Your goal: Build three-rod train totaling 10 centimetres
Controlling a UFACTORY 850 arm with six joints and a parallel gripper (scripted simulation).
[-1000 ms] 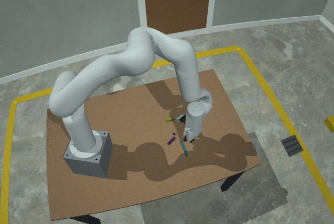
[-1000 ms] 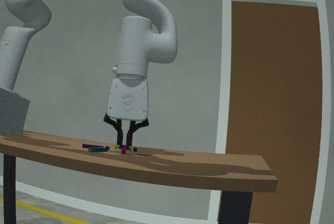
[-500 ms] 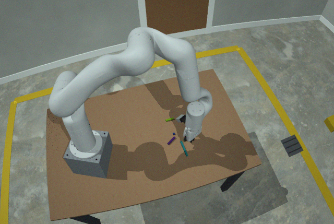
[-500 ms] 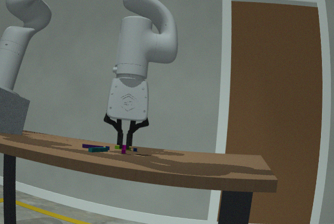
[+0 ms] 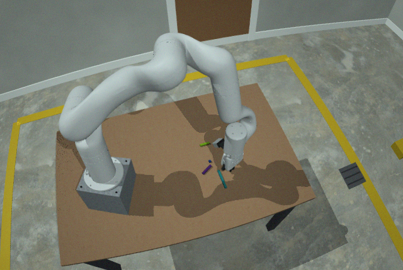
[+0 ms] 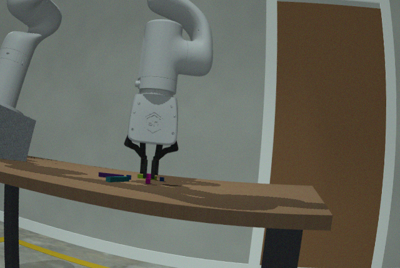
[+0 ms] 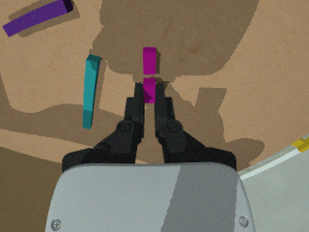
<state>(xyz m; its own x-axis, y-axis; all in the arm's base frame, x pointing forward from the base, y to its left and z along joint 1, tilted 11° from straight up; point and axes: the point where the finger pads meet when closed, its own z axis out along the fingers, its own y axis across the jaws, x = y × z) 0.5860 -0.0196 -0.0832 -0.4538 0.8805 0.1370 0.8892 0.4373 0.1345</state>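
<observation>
Now: the purple rod 11 cm behind my hand, 3 cm to the left of it and 3 cm below it. From my hand the other things lie so: lime rod 9 cm behind, 17 cm to the left, 3 cm below; turquoise rod 5 cm behind, 4 cm to the right, 3 cm below.
</observation>
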